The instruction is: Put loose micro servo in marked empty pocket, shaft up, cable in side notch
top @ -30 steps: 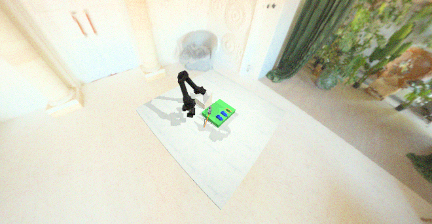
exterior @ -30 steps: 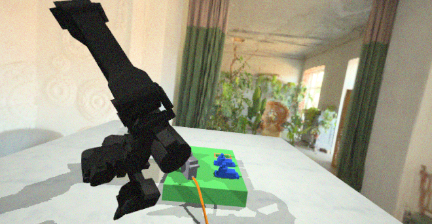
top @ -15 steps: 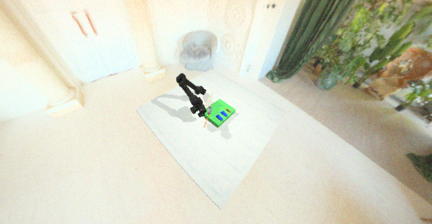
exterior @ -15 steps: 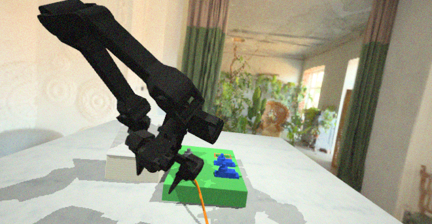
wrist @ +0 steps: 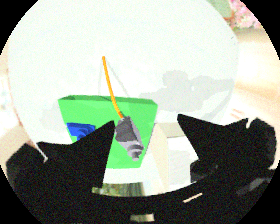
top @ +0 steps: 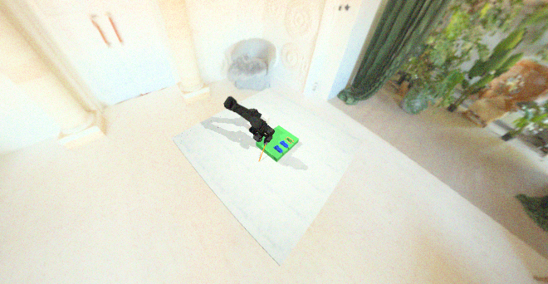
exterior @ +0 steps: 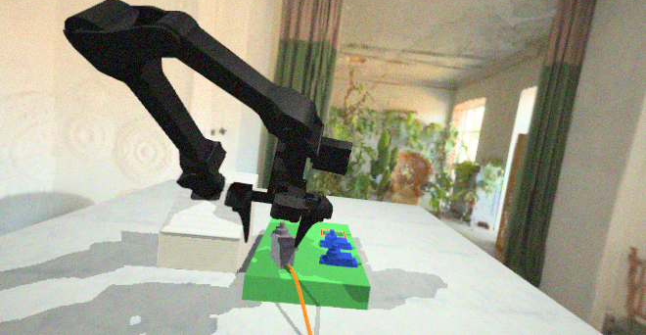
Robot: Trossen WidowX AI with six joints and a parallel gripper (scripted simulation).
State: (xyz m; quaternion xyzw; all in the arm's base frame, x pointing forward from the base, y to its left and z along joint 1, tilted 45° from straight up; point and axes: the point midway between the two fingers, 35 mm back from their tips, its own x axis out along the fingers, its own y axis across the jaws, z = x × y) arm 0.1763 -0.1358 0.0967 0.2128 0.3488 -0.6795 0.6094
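Right now the green deck is 15 cm to the left of my gripper tip, 9 cm below it and 4 cm ahead of it.
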